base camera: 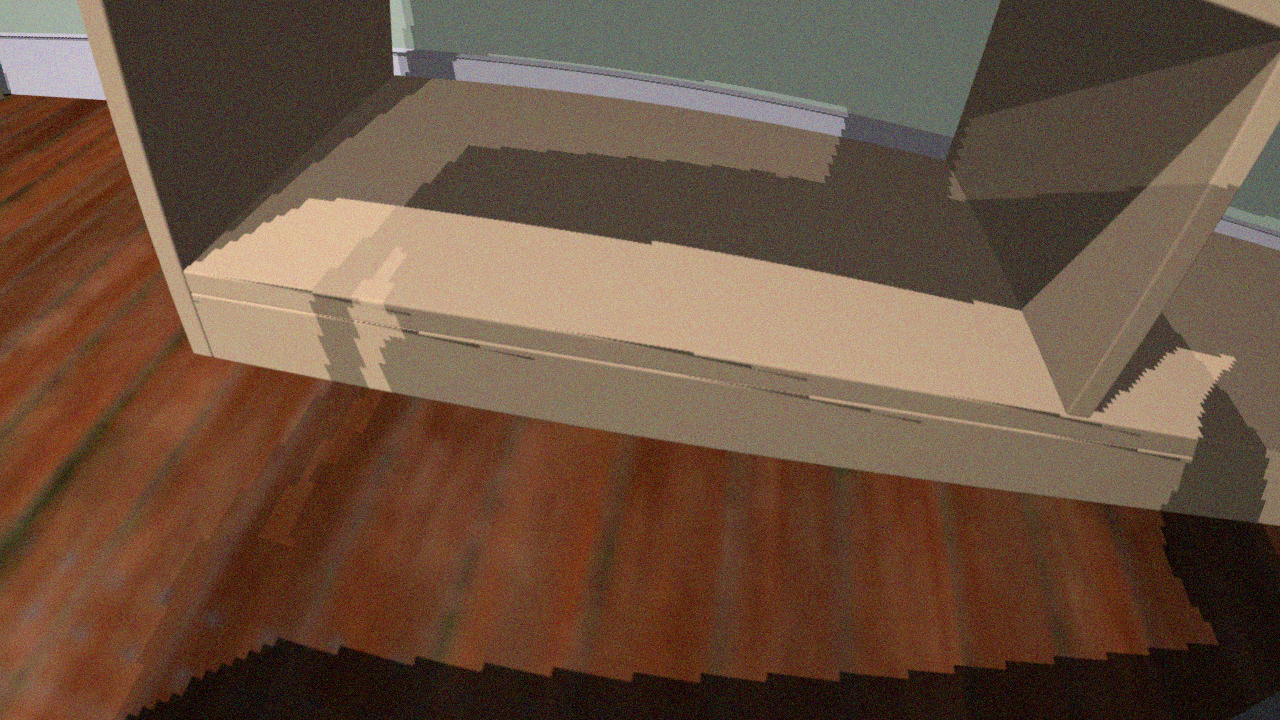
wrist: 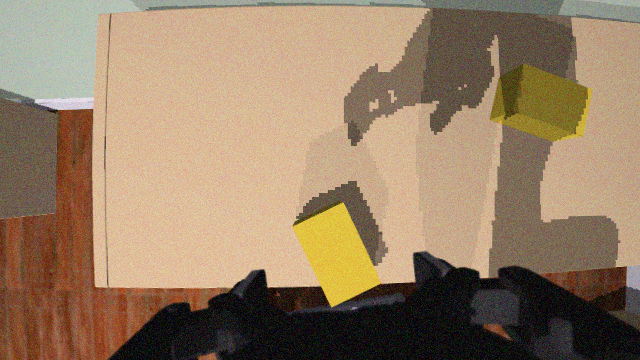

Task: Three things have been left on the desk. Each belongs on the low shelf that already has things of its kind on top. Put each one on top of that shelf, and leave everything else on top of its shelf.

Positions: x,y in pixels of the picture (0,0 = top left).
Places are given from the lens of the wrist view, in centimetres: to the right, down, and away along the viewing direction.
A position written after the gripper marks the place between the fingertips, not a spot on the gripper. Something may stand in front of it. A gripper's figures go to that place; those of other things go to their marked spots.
gripper (wrist: 340,277): 1, 6, 15
yellow block (wrist: 336,253): 2, 8, 30
yellow block (wrist: 529,99): 25, -10, 31
